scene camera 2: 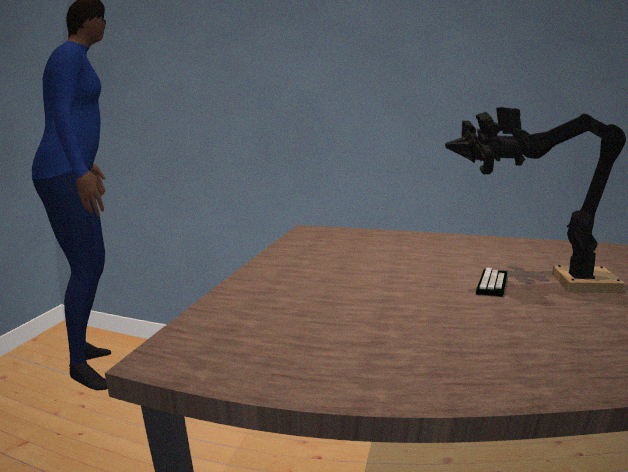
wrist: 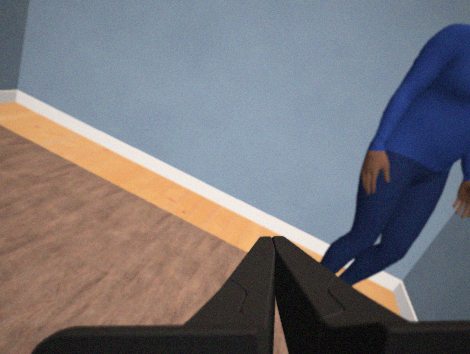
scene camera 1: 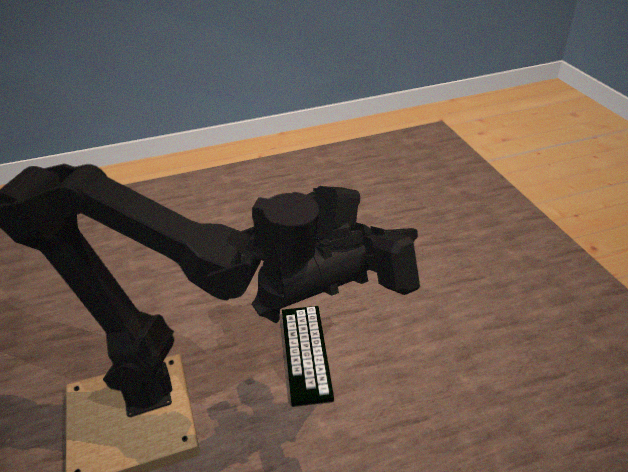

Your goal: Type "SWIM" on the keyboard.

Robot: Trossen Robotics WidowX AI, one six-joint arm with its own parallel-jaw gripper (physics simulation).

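A small black keyboard with three rows of white letter keys lies flat on the table. In scene camera 1 its S key is in the right-hand row and its I key is at that row's near end. The W and M keys are too blurred to tell apart. My gripper is shut and empty. It is high above the table, pointing roughly level and away from the base, beyond the keyboard. The keyboard does not show in the wrist view.
The brown table carries the arm's wooden base plate near the keyboard. A person in blue stands on the floor beyond the table's far edge, near a wall.
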